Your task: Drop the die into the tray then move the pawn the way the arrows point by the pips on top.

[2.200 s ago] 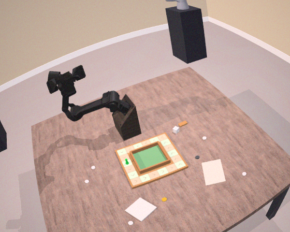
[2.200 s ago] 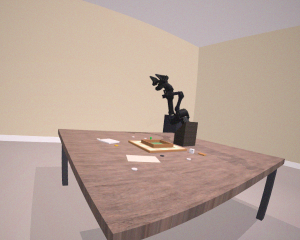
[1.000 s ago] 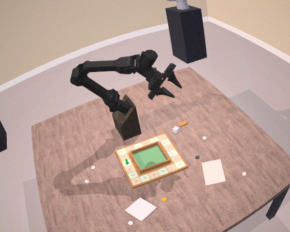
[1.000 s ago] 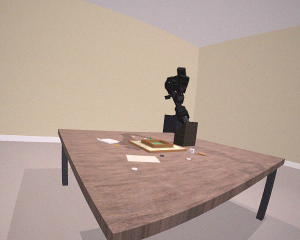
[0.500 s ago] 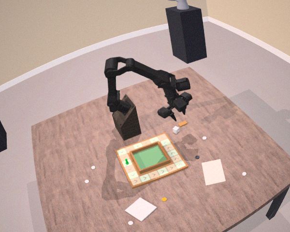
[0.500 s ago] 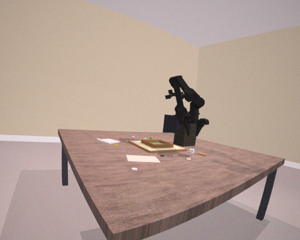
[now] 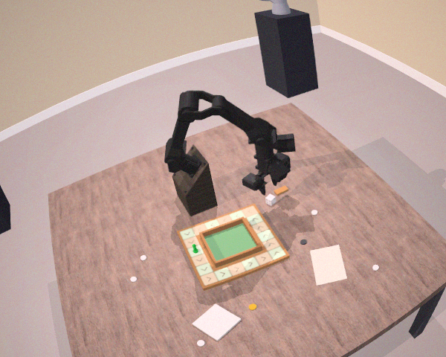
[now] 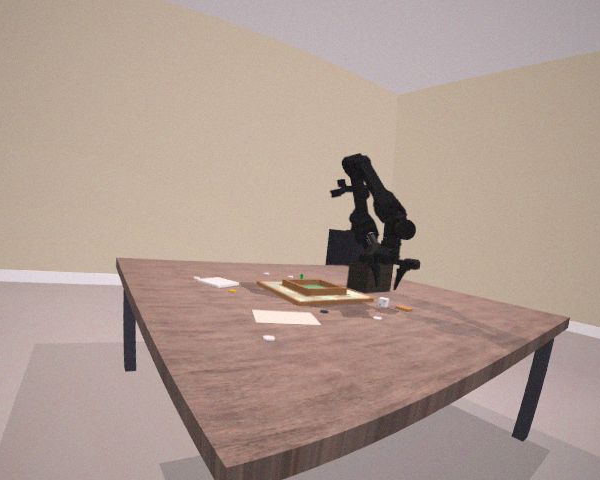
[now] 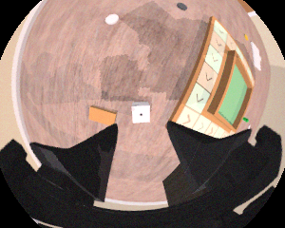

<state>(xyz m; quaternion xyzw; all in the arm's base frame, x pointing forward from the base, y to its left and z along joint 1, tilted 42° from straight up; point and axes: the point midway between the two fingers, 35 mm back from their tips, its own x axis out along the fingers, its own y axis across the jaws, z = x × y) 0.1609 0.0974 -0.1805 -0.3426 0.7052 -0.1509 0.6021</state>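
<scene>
Right now the white die is 40 mm below my gripper tip. Also, from my gripper tip: green dice tray: 210 mm to the right, 110 mm ahead, 50 mm below; black disc: 240 mm ahead, 50 mm below, 20 mm to the right; orange tile: 60 mm to the left, 50 mm below, 30 mm behind.
</scene>
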